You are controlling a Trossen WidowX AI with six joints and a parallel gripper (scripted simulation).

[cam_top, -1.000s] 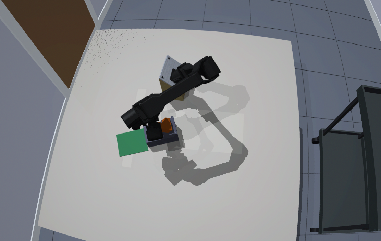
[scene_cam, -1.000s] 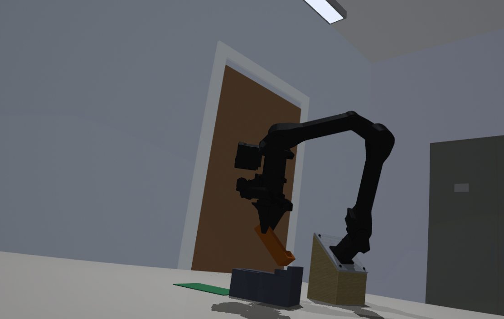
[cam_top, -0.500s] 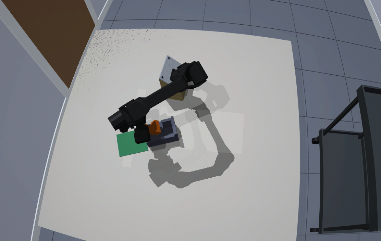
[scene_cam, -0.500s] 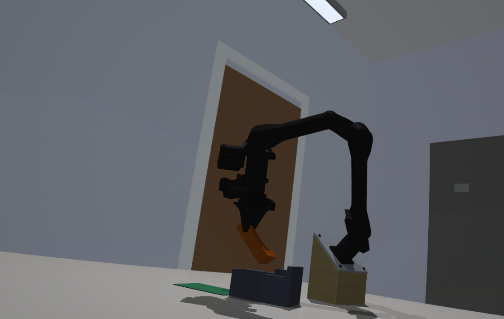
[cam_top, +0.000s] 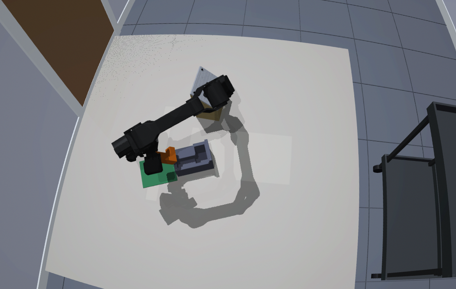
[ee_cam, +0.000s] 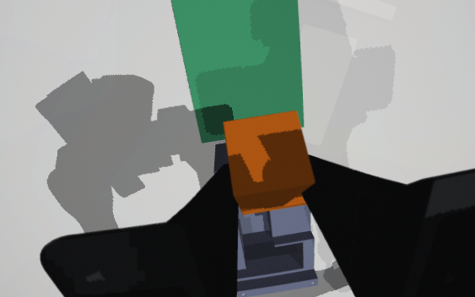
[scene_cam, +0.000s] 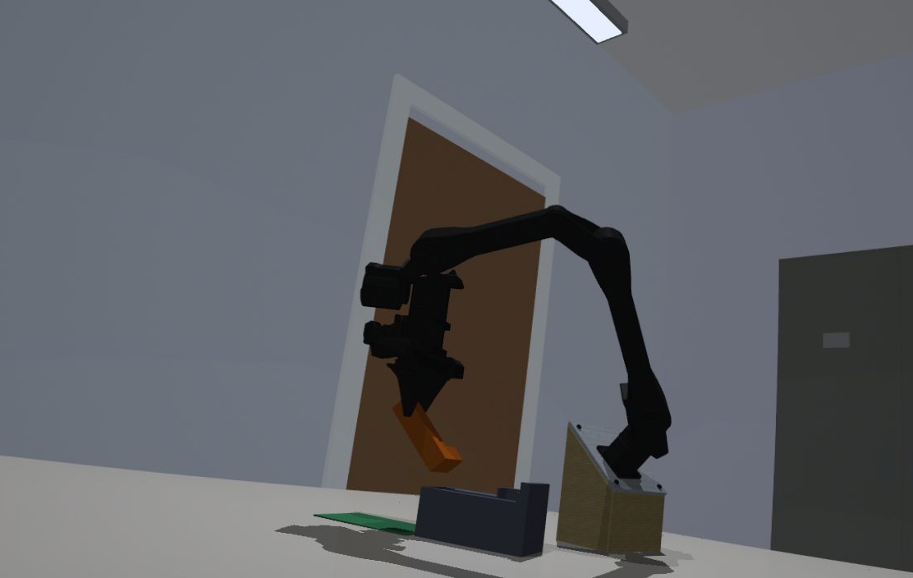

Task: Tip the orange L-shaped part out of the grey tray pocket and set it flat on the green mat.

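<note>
The green mat lies 17 cm below my gripper tip and 3 cm to the right of it. From my gripper tip the other things lie so: orange L-shaped part: 3 cm below, 3 cm behind, 2 cm to the left.
</note>
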